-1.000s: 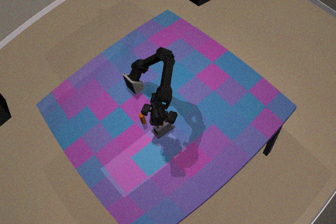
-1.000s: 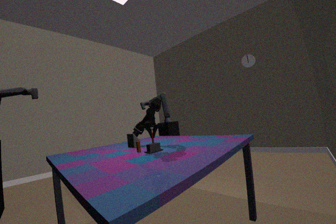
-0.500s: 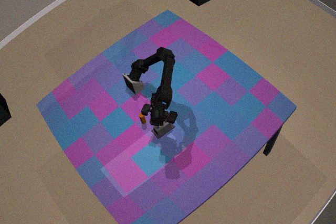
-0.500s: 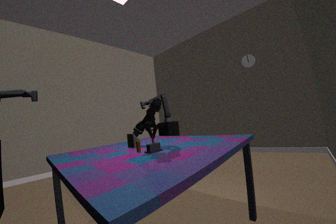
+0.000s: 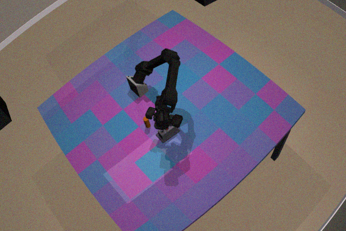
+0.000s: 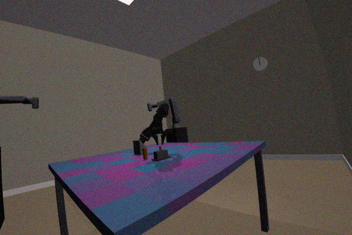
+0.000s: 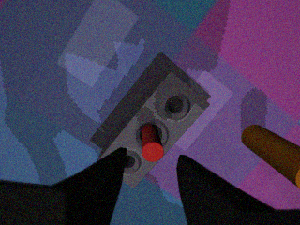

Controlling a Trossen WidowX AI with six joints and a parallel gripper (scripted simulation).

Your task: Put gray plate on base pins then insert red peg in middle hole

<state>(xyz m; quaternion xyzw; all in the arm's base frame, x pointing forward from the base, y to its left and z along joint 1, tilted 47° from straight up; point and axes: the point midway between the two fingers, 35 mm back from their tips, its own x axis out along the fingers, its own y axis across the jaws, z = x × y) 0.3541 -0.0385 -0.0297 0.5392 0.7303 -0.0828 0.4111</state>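
Now: gripper tip 50 mm above the red peg. From my gripper tip the other things lie so: orange cylinder (110 mm behind, 60 mm to the right, 60 mm below); then gray plate (50 mm below); then dark base (90 mm below).
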